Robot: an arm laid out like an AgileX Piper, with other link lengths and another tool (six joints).
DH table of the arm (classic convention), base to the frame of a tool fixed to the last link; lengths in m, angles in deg. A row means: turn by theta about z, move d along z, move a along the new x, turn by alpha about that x. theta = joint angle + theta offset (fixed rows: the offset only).
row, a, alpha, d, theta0
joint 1, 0, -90, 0.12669, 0
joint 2, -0.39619, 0, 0, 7.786
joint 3, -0.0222, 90, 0, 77.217
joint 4, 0, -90, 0.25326, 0
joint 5, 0, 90, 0, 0
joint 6, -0.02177, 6, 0.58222, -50.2
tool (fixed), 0, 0, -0.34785, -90
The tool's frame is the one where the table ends.
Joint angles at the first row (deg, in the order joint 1, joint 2, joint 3, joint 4, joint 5, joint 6):
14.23 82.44 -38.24 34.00 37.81 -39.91
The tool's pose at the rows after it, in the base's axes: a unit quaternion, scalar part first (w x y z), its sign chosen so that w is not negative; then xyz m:
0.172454, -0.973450, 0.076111, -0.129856, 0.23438, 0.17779, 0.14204
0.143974, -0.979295, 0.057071, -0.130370, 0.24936, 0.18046, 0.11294
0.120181, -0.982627, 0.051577, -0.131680, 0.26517, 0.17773, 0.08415
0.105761, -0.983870, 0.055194, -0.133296, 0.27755, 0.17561, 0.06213
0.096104, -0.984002, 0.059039, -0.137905, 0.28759, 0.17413, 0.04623
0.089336, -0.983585, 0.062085, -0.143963, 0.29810, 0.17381, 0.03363
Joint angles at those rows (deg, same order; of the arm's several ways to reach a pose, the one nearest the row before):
17.87 88.30 -38.44 29.60 32.27 -37.55
20.07 93.80 -38.70 26.70 27.27 -36.48
20.53 99.05 -38.70 24.96 22.42 -36.15
20.53 103.06 -38.70 24.68 18.58 -36.15
20.53 105.95 -38.76 24.69 15.46 -36.15
20.53 108.41 -39.24 24.74 12.94 -36.15

